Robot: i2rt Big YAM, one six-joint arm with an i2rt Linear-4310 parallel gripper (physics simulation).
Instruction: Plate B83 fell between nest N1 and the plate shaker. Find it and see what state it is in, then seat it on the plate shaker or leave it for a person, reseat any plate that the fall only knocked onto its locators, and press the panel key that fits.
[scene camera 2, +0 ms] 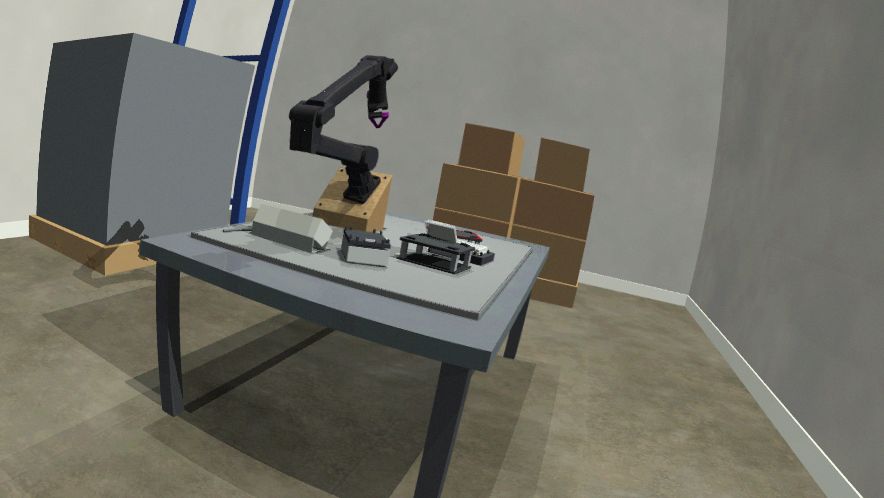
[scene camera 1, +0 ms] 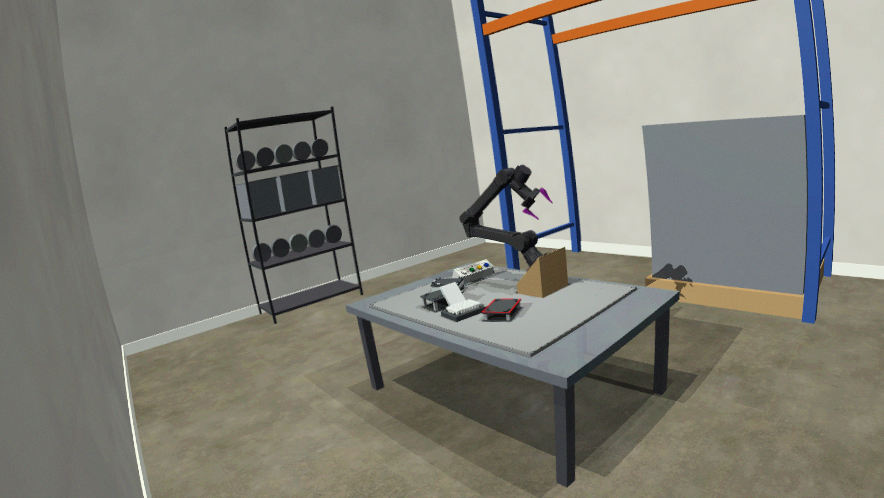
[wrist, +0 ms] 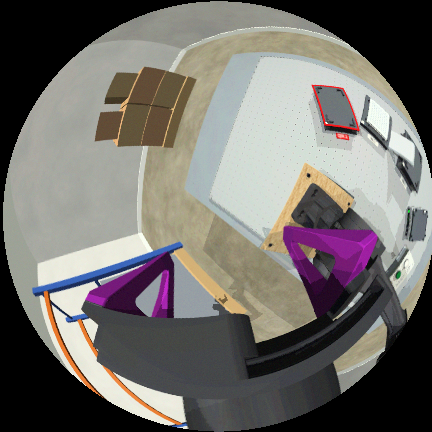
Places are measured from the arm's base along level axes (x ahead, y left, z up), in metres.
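Where they show: gripper, fingertip midpoint: [scene camera 2: 377,118] [scene camera 1: 545,211] [wrist: 227,246]; arm's base at its link origin: [scene camera 2: 362,189] [scene camera 1: 539,264] [wrist: 317,210].
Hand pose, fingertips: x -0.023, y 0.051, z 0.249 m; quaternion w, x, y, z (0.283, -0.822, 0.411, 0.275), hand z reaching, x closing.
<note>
Each offset is from my fingertips to the top centre of the thing. "pt": to the spot under its first point.
My gripper [scene camera 1: 544,210] [scene camera 2: 378,125] [wrist: 227,246] is open and empty, high above the table. A white plate [scene camera 1: 452,293] [scene camera 2: 441,230] [wrist: 403,146] is tilted between a black raised stand [scene camera 2: 433,241] [wrist: 413,170] and a low dark base @[dz -0.342, dx +0.427, dy -0.129 m] [scene camera 1: 462,314] [scene camera 2: 484,257]. Another white plate @[dz -0.336, dx +0.427, dy -0.129 m] [scene camera 1: 465,306] [wrist: 376,114] sits on that base. A separate dark device @[pt dz -0.320, dx +0.291, dy -0.442 m] [scene camera 1: 446,282] [scene camera 2: 366,238] [wrist: 417,224] has a green light in the wrist view. The key panel @[dz -0.291, dx +0.070, dy -0.505 m] [scene camera 1: 473,270] [scene camera 2: 290,228] [wrist: 401,271] is partly hidden in the wrist view. Which unit is N1 or the shaker, and plate labels, cannot be read.
A red-edged stand [scene camera 1: 502,306] [wrist: 336,107] is beside the low base. The arm's wooden mount [scene camera 1: 547,275] [scene camera 2: 346,213] [wrist: 290,200] stands on the table [scene camera 1: 609,337] [scene camera 2: 321,318]. Cardboard boxes [scene camera 2: 476,191] [wrist: 150,107] and a blue-orange rack [scene camera 1: 494,123] are beyond it.
</note>
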